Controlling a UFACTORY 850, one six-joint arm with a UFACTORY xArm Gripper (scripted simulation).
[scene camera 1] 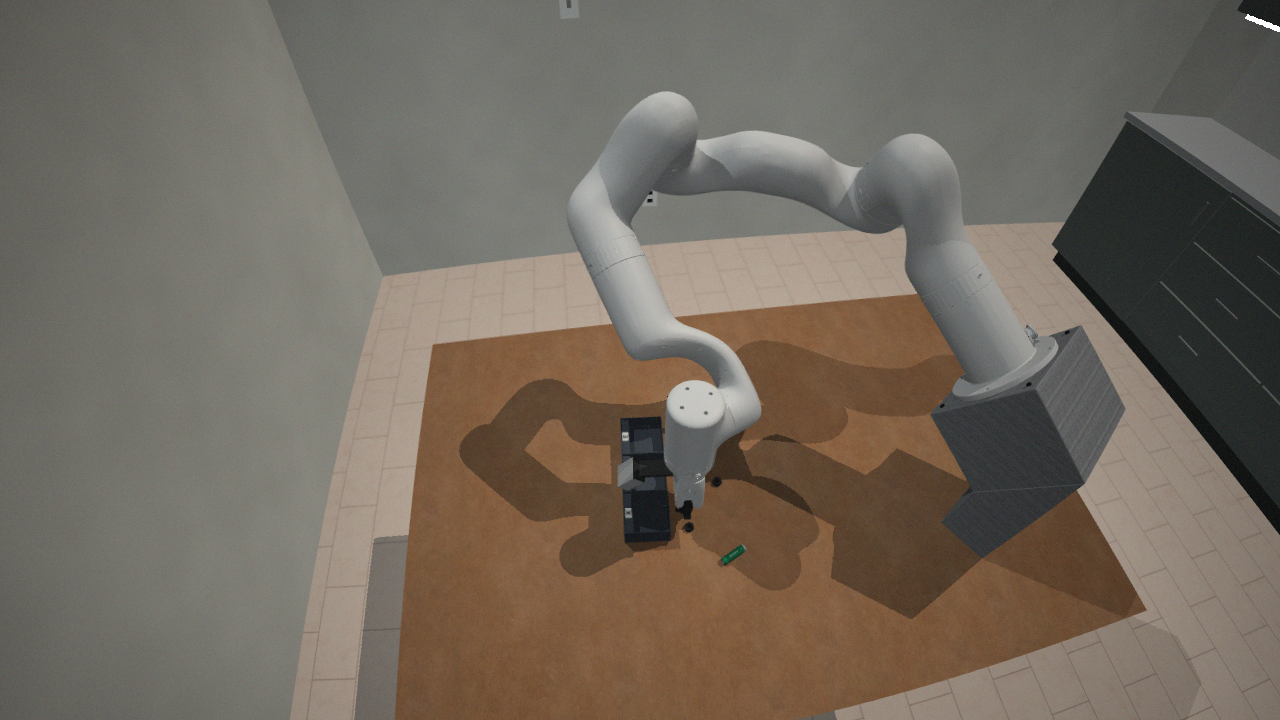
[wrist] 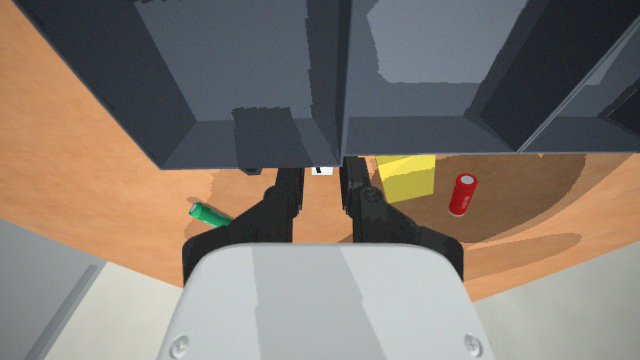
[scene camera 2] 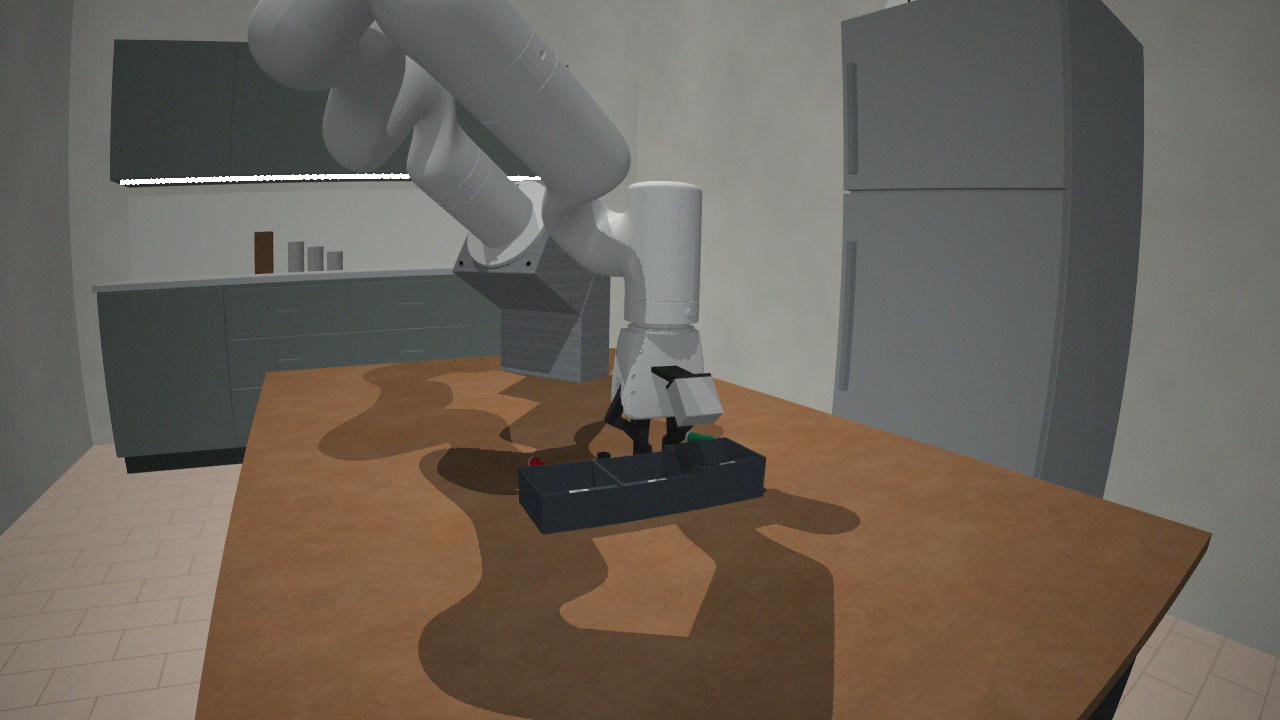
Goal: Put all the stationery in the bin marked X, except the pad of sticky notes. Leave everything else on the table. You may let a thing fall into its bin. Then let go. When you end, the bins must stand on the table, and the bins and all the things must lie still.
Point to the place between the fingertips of my gripper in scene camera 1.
683, 502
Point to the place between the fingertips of my gripper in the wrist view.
322, 154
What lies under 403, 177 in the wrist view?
A sticky notes.
